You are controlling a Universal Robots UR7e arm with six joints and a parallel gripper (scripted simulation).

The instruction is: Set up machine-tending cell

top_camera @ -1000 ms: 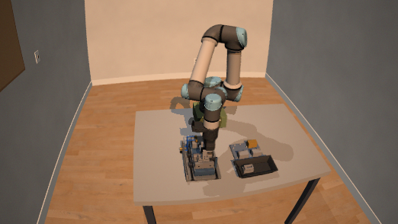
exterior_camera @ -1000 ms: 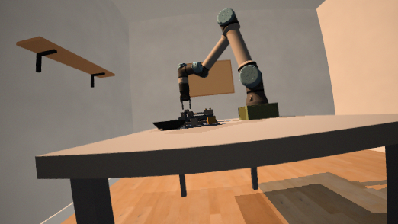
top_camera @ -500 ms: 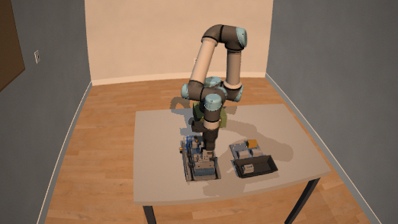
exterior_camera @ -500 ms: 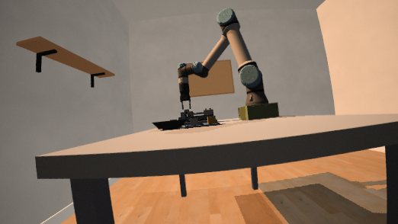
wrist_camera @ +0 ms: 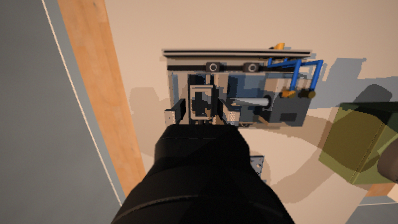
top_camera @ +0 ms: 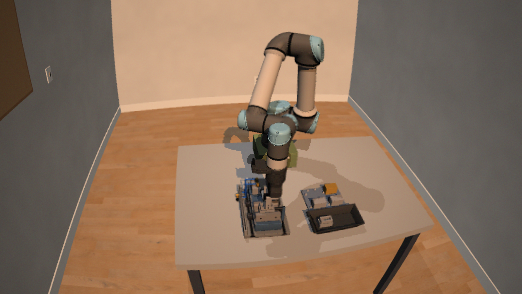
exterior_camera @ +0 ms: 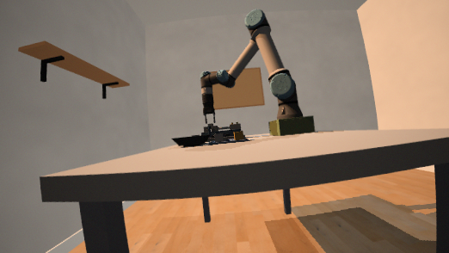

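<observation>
Right now my hand is 7 cm past the vise, 1 cm to the right of it and 10 cm above it. The rest, counted from my hand: brass blank (15 cm behind, 35 cm to the left, 11 cm below).
</observation>
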